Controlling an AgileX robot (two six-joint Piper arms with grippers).
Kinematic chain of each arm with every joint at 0, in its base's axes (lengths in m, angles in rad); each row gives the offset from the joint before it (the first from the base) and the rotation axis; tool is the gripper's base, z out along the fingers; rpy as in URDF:
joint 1: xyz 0 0 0.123 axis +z
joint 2: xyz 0 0 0 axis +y
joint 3: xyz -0.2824 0 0.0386 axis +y
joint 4: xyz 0.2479 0 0.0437 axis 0.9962 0 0.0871
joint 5: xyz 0 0 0 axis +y
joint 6: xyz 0.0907 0 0.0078 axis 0.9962 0 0.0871
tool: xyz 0 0 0 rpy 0 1.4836 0
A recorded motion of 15 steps. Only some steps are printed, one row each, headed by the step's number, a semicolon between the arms.
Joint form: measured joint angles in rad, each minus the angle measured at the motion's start. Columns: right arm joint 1, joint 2, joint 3, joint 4, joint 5, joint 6; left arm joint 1, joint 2, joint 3, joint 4, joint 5, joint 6.
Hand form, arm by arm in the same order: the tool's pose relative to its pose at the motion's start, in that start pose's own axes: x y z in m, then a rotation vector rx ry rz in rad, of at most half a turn. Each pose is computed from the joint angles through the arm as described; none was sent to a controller.
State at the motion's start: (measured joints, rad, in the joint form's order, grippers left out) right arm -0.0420 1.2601 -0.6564 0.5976 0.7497 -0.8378; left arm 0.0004 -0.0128 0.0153 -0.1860 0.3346 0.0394
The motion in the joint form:
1: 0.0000 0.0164 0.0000 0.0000 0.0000 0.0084; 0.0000 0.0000 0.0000 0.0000 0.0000 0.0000
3: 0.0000 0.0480 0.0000 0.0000 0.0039 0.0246; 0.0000 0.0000 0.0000 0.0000 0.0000 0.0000
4: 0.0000 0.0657 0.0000 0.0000 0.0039 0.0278; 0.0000 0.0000 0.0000 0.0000 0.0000 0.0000
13: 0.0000 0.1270 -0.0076 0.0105 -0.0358 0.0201; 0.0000 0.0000 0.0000 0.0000 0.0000 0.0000
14: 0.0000 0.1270 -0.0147 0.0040 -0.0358 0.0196; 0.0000 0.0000 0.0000 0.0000 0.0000 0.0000
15: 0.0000 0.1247 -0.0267 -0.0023 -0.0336 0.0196; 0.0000 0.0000 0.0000 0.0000 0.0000 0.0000
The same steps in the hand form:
1: 0.0004 -0.0014 0.0035 -0.0055 0.0141 0.0147; 0.0000 0.0000 0.0000 0.0000 0.0000 0.0000
3: 0.0017 -0.0038 0.0103 -0.0186 0.0441 0.0430; 0.0000 0.0000 0.0000 0.0000 0.0000 0.0000
4: 0.0023 -0.0052 0.0141 -0.0244 0.0594 0.0530; 0.0000 0.0000 0.0000 0.0000 0.0000 0.0000
13: 0.0002 -0.0128 0.0267 -0.0168 0.0743 0.0731; 0.0000 0.0000 0.0000 0.0000 0.0000 0.0000
14: -0.0016 -0.0135 0.0258 -0.0119 0.0713 0.0649; 0.0000 0.0000 0.0000 0.0000 0.0000 0.0000
15: -0.0047 -0.0140 0.0236 -0.0063 0.0634 0.0547; 0.0000 0.0000 0.0000 0.0000 0.0000 0.0000

